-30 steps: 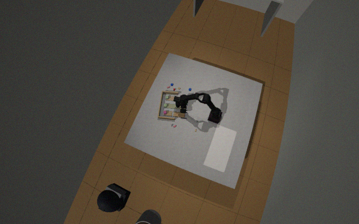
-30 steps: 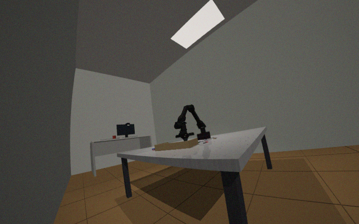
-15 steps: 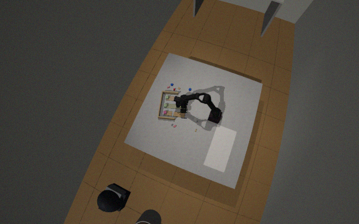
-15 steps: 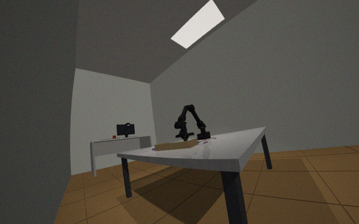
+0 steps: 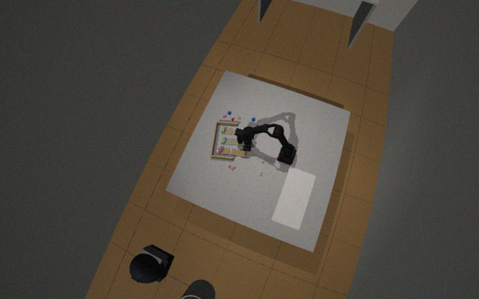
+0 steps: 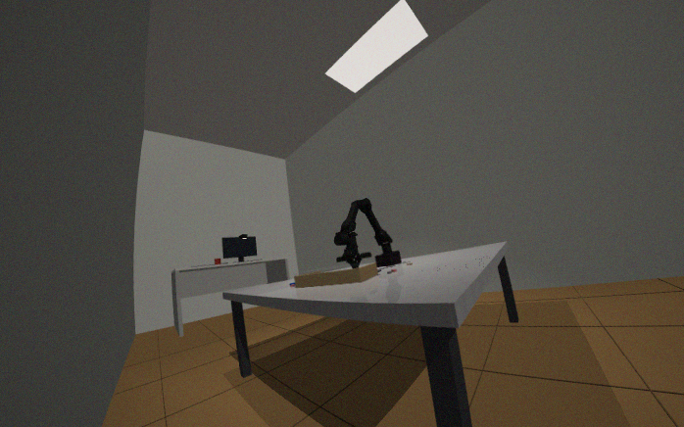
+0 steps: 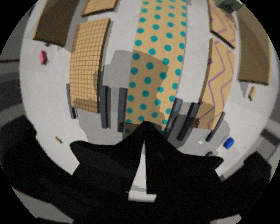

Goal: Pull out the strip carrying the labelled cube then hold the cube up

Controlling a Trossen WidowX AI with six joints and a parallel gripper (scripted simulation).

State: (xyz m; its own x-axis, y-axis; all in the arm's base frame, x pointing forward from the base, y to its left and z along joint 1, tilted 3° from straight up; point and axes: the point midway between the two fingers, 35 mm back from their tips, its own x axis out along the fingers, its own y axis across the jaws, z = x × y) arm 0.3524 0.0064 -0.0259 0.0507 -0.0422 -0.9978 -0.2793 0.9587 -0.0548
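My gripper tip is 100 mm short of the strip and 30 mm to the right of it.
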